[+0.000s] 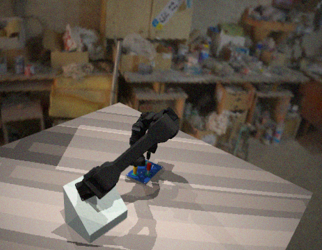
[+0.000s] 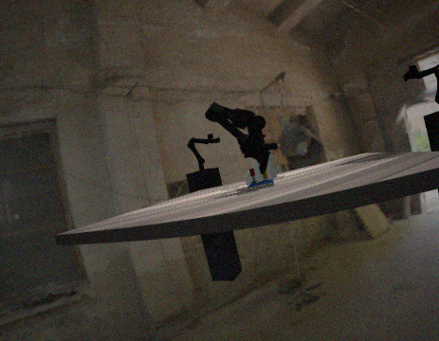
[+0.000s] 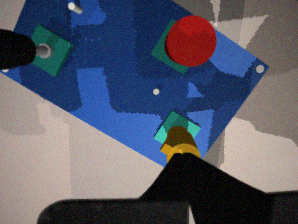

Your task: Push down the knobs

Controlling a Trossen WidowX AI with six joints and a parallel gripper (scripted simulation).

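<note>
The yellow knob lies 20 mm below my gripper tip. Also, from my gripper tip: black knob 100 mm ahead, 20 mm to the left, 10 mm above.
</note>
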